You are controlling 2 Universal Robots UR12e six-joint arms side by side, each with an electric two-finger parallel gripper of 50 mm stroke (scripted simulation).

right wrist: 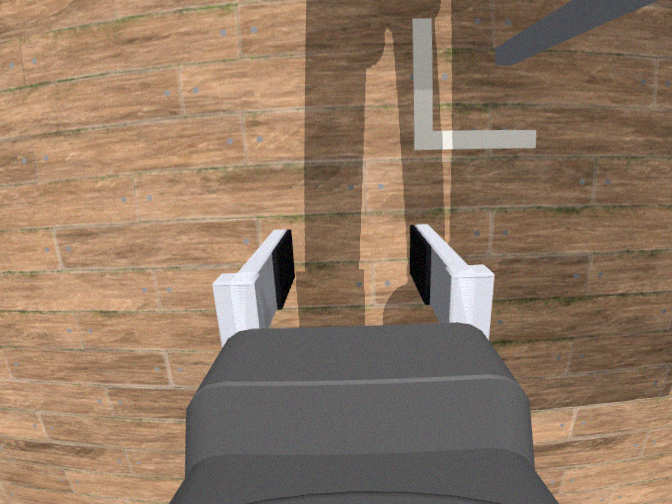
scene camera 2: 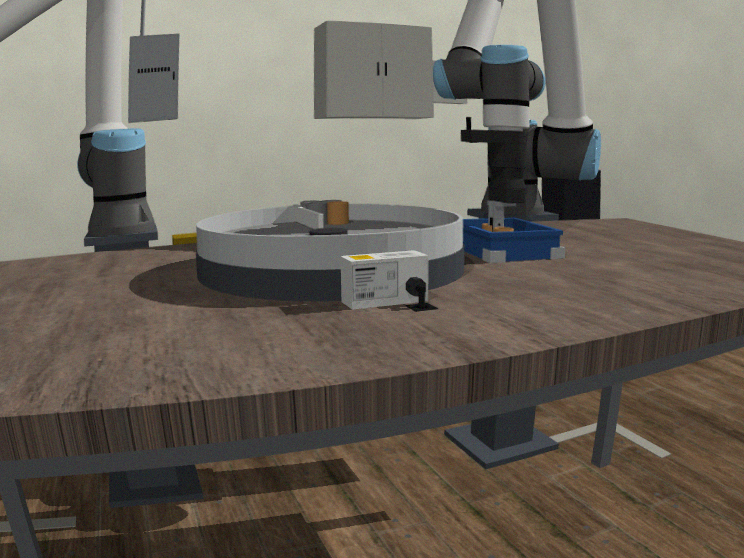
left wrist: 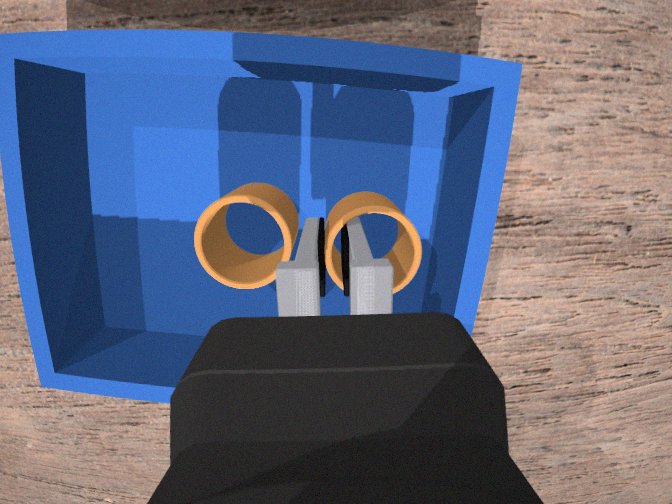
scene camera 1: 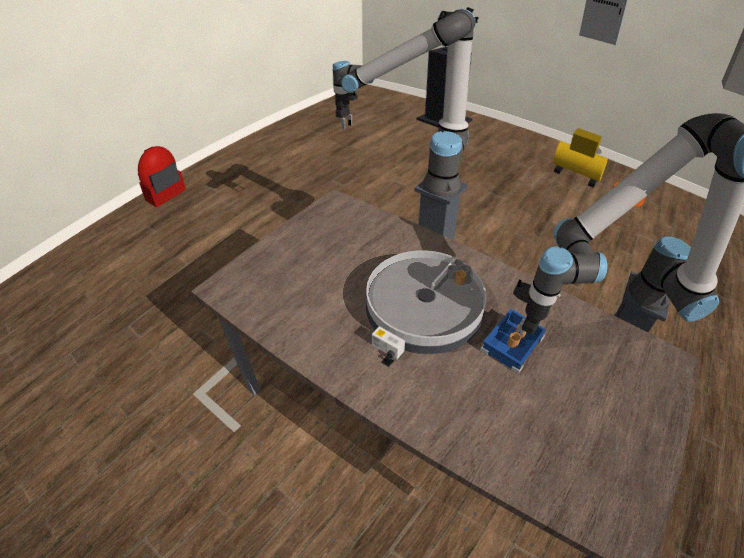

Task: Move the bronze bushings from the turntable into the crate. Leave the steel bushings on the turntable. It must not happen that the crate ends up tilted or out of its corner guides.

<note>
In view: my left gripper [scene camera 2: 495,236], my right gripper [right wrist: 351,251] and a blue crate [scene camera 2: 524,243].
The blue crate is seen too in the left wrist view [left wrist: 123,138] and in scene camera 1 [scene camera 1: 499,336]. My left gripper also shows in the left wrist view [left wrist: 333,241]. The right wrist view does not show the blue crate: it is out of frame.
</note>
